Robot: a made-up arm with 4 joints.
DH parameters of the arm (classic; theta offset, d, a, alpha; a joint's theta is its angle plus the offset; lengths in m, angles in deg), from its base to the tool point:
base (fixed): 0 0 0 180
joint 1: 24.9 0 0.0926 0
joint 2: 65.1 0.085 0.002 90
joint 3: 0 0.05 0.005 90
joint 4: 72.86 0 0.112 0
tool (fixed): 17.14 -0.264 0 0
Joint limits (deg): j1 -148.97..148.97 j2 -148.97..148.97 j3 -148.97..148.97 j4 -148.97..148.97
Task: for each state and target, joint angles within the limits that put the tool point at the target. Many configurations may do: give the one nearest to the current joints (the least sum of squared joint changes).
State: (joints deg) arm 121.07 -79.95 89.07 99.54
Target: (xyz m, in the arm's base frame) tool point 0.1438 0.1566 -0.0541
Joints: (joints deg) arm 144.28 -108.24 75.43 87.61
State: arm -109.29 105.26 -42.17 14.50
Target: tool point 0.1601 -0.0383 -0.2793
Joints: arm -148.97 128.19 -48.73 33.65
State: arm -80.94 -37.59 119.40 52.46
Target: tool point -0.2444 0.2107 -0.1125
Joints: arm -92.77 -4.44 79.55 30.42
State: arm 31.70 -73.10 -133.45 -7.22
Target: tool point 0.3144 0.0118 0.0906
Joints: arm 17.10 -86.13 -122.76 -0.49
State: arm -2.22 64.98 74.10 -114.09
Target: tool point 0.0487 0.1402 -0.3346
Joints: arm -40.77 35.42 43.33 -118.07
